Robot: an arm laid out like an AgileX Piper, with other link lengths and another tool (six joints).
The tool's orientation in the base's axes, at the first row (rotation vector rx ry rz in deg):
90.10 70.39 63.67
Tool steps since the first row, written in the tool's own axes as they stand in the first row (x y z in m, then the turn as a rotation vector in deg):
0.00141 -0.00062 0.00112 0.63 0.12 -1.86
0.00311 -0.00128 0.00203 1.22 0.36 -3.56
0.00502 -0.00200 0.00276 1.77 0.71 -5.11
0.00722 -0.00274 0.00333 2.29 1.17 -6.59
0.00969 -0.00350 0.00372 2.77 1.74 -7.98
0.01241 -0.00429 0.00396 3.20 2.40 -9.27
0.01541 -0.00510 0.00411 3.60 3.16 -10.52
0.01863 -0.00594 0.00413 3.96 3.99 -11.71
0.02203 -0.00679 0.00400 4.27 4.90 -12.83
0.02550 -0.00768 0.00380 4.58 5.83 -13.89
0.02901 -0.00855 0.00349 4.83 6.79 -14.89
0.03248 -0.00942 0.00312 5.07 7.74 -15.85
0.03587 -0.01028 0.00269 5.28 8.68 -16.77
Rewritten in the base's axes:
0.00111 0.00139 -0.00068 -1.68 0.76 0.70
0.00204 0.00310 -0.00130 -3.17 1.45 1.46
0.00281 0.00503 -0.00189 -4.51 2.06 2.28
0.00347 0.00727 -0.00242 -5.75 2.62 3.18
0.00398 0.00979 -0.00289 -6.88 3.11 4.16
0.00437 0.01257 -0.00330 -7.90 3.53 5.20
0.00470 0.01565 -0.00367 -8.87 3.90 6.31
0.00493 0.01895 -0.00400 -9.76 4.21 7.47
0.00504 0.02244 -0.00428 -10.57 4.45 8.67
0.00508 0.02602 -0.00456 -11.33 4.68 9.88
0.00503 0.02964 -0.00479 -12.02 4.85 11.10
0.00491 0.03323 -0.00502 -12.68 5.00 12.29
0.00473 0.03674 -0.00522 -13.30 5.12 13.46

